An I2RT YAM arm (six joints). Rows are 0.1 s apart.
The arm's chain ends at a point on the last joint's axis. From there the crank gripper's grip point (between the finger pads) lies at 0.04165 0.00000 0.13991 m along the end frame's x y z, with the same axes.
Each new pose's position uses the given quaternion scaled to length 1; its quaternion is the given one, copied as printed.
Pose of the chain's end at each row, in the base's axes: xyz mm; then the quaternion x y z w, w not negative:
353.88, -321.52, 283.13, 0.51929, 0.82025, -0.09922, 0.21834
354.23, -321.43, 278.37, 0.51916, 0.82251, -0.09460, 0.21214
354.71, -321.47, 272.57, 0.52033, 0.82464, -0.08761, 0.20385
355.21, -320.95, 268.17, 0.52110, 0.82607, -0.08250, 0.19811
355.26, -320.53, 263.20, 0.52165, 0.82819, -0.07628, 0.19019
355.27, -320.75, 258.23, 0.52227, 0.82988, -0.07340, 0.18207
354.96, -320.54, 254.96, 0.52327, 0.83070, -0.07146, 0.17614
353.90, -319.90, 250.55, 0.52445, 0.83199, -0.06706, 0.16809
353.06, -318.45, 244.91, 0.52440, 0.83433, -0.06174, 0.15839
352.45, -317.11, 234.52, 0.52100, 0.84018, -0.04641, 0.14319
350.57, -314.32, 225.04, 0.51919, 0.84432, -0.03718, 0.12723
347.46, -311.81, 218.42, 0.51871, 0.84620, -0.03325, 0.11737
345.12, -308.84, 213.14, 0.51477, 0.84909, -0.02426, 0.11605
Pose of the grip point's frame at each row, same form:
374.36, -342.34, 140.10, 0.51929, 0.82025, -0.09922, 0.21834
373.86, -340.12, 134.93, 0.51916, 0.82251, -0.09460, 0.21214
373.36, -337.11, 128.64, 0.52033, 0.82464, -0.08761, 0.20385
373.21, -334.41, 123.93, 0.52110, 0.82607, -0.08250, 0.19811
372.23, -331.19, 118.60, 0.52165, 0.82819, -0.07628, 0.19019
370.66, -329.41, 113.32, 0.52227, 0.82988, -0.07340, 0.18207
369.18, -327.78, 109.86, 0.52327, 0.83070, -0.07146, 0.17614
366.81, -324.77, 105.23, 0.52445, 0.83199, -0.06706, 0.16809
364.33, -320.47, 99.38, 0.52440, 0.83433, -0.06174, 0.15839
362.02, -312.99, 88.91, 0.52100, 0.84018, -0.04641, 0.14319
357.38, -305.47, 79.49, 0.51919, 0.84432, -0.03718, 0.12723
352.34, -300.48, 72.96, 0.51871, 0.84620, -0.03325, 0.11737
350.74, -295.15, 67.91, 0.51477, 0.84909, -0.02426, 0.11605

